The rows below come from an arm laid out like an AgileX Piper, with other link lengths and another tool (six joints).
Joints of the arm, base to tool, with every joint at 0 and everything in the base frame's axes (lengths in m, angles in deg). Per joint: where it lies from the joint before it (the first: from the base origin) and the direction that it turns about. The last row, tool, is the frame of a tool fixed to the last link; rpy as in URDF.
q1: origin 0 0 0.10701 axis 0 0 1
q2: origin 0 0 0 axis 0 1 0
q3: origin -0.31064 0 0.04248 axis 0 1 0
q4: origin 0.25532 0 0.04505 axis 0.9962 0 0.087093
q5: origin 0 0 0 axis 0 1 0
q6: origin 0.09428 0 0.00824 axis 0.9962 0 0.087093
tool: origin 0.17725 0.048 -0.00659 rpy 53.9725 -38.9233 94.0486
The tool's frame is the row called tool.
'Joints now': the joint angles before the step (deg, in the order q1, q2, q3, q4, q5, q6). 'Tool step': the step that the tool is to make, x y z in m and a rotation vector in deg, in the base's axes. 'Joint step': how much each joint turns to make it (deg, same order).
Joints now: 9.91, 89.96, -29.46, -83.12, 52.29, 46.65
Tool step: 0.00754, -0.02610, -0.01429, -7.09, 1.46, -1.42
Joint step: -1.29, 9.86, -0.14, -8.41, 5.62, 9.02
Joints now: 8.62, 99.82, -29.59, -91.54, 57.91, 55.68
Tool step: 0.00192, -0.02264, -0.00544, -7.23, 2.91, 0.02
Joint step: -1.08, 7.66, -0.34, -5.12, 6.13, 3.41
